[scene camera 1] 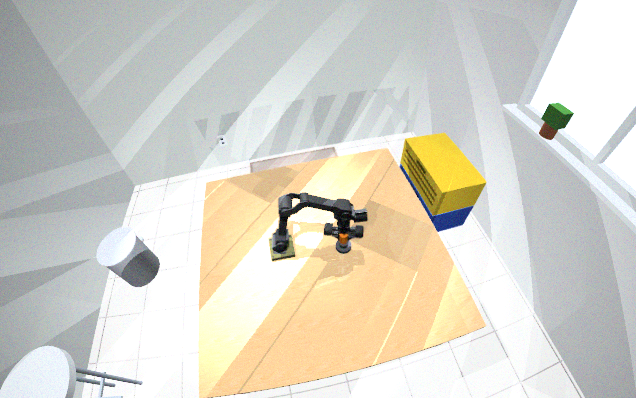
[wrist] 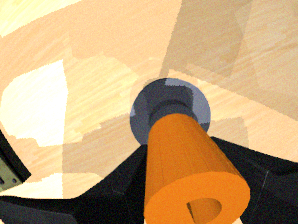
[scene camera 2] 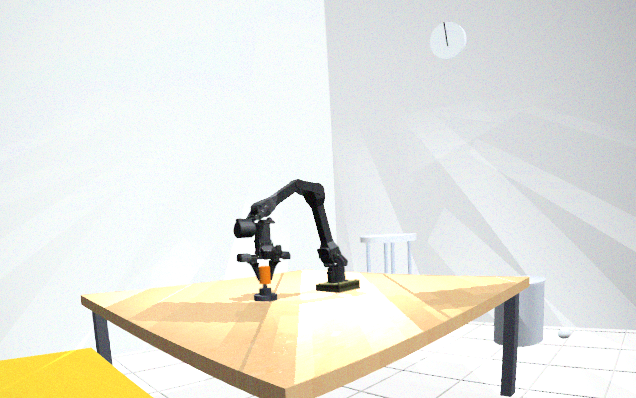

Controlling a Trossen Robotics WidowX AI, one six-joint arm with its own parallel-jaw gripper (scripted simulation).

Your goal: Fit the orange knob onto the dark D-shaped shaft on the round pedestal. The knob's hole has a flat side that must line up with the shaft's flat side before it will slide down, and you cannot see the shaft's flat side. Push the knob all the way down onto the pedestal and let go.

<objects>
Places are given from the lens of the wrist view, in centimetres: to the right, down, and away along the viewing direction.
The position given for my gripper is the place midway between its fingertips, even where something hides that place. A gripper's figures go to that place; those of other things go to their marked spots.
my gripper (wrist: 177,147): 2, 2, 9
dark shaft (wrist: 161,97): 1, -1, 13
</objects>
